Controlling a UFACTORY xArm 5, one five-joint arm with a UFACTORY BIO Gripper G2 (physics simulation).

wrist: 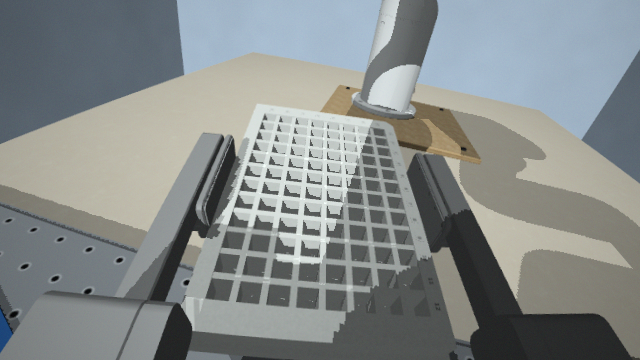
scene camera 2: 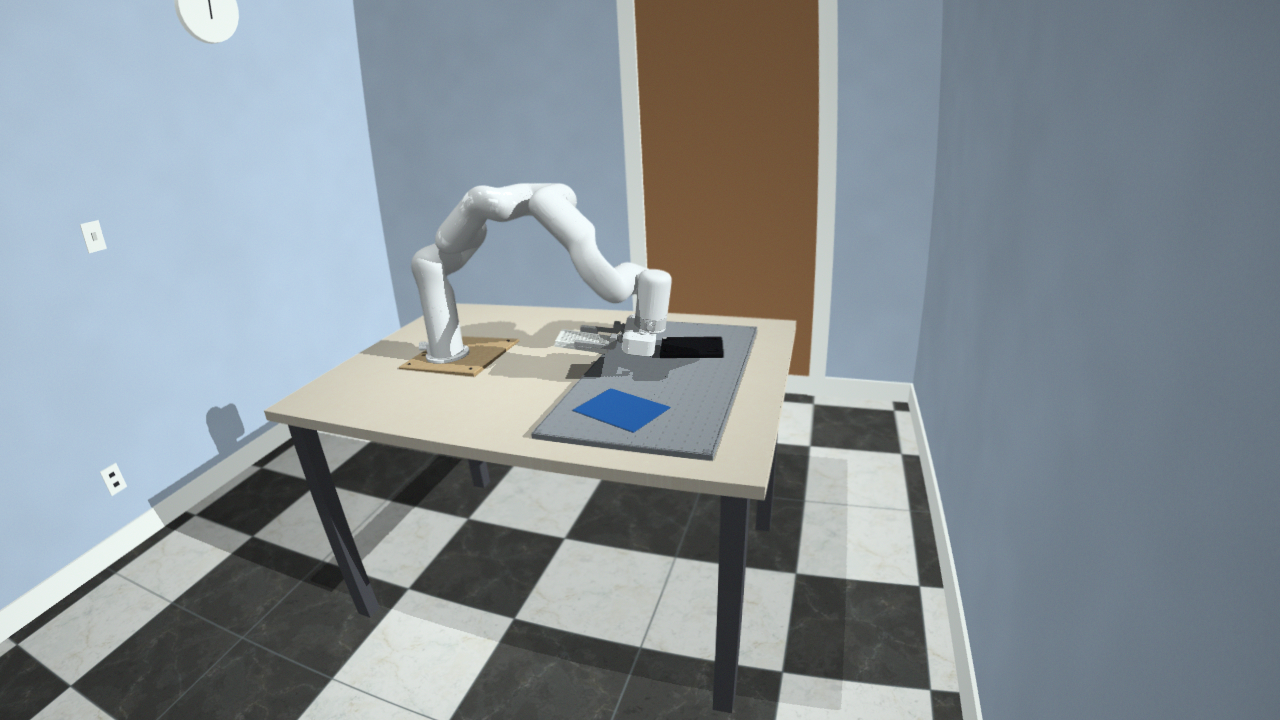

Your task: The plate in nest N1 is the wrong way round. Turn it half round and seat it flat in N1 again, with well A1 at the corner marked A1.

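A pale well plate is held off the table, roughly level, with its long side running away from the gripper body. My gripper is shut on it, with a finger along each long side. In the wrist view the number 12 shows at the plate's near right corner, and small marks run along its far edge. A black nest is on the grey perforated board, to the right of the gripper in the scene view. Its label and the A1 mark cannot be read.
The grey board lies on the beige table. A flat blue square lies on the board's front part. The arm's base stands on a wooden plate beyond the held plate in the wrist view.
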